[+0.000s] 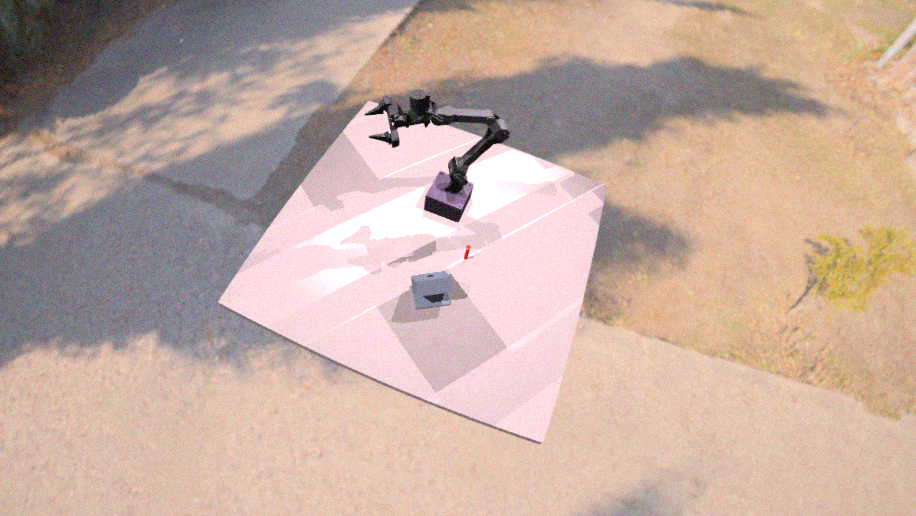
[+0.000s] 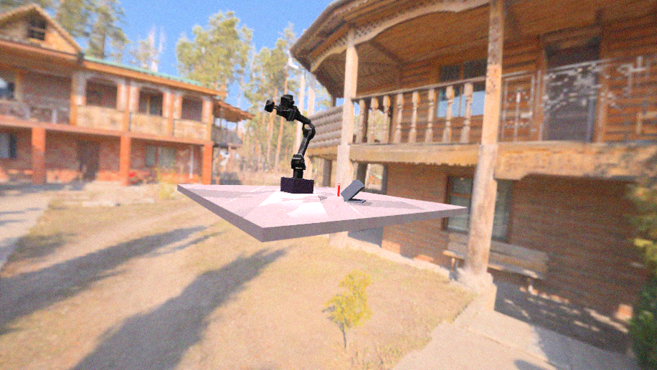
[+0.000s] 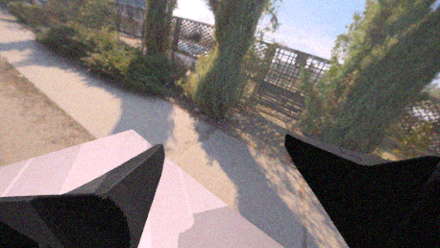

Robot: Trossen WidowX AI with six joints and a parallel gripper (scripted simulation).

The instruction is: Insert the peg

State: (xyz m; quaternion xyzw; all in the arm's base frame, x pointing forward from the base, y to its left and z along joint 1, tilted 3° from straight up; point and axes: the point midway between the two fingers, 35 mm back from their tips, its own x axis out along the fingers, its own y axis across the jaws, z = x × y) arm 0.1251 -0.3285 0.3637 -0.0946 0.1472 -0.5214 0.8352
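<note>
The round red peg lies 44 cm to the left of my gripper tip, 41 cm below it and 14 cm ahead of it. Also, from my gripper tip: grey sloped panel 41 cm below, 33 cm to the left, 32 cm ahead.
</note>
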